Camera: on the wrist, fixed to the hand. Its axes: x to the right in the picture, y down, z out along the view.
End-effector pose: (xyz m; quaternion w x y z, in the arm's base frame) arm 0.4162 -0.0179 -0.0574 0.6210 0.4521 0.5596 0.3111
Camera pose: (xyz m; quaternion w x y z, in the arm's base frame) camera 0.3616 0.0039 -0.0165 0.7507 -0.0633 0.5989 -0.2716
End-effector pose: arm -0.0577 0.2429 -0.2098 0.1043 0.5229 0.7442 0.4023
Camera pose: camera -0.0615 0.2126 -0.1450 0.4904 -0.1107 0.8506 0.1540
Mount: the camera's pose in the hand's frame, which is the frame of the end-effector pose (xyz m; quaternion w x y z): -0.0073 0.0393 -0.0594 0.6882 -0.0404 -0.1512 -0.7084
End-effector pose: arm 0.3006 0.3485 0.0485 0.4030 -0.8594 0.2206 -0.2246
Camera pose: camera 0.2535 0.2946 0.0500 0.1169 -0.7979 -0.5088 -0.3012
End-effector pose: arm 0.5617 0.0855 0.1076 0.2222 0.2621 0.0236 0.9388
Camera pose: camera 0.5215 0.0513 0.0592 0.8322 0.2966 0.1304 0.4500
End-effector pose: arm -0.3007 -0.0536 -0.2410 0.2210 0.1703 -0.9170 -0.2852
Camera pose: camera -0.2720 -0.0464 -0.1758 0.1817 -0.7147 0.5323 0.4156
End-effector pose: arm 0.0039 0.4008 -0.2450 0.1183 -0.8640 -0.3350 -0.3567
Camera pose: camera -0.0057 0.3415 -0.2061 0.2568 0.4160 0.8461 0.2122
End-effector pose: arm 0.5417 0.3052 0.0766 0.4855 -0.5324 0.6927 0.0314
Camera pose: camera 0.4733 0.2940 0.0944 0.4396 -0.8720 0.0249 -0.2138
